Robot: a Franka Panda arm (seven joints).
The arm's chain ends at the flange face. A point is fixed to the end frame.
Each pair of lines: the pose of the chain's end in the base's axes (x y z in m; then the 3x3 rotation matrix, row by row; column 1 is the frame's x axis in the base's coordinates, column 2 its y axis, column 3 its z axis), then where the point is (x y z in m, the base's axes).
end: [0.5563 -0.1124 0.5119], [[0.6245 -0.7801 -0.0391], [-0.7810 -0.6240 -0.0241], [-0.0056 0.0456 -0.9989]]
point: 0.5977 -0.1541 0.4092
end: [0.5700 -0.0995 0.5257], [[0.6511 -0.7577 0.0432], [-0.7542 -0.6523 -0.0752], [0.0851 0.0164 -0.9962]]
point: 0.6212 -0.1445 0.4289
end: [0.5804 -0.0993 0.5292], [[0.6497 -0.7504 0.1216], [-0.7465 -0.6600 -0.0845], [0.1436 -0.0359 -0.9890]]
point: 0.6394 -0.1447 0.4372
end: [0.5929 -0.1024 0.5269], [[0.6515 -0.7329 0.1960], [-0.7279 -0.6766 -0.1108], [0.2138 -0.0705 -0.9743]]
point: 0.6594 -0.1492 0.4409
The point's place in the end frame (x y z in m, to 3 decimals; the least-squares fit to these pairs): 0.059 -0.011 0.102
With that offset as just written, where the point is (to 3 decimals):
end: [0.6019 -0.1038 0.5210], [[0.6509 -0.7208 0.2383], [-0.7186 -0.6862 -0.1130], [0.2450 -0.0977 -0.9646]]
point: 0.673 -0.150 0.438
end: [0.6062 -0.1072 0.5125], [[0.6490 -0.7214 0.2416], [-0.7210 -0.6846 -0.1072], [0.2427 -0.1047 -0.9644]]
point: 0.677 -0.153 0.430
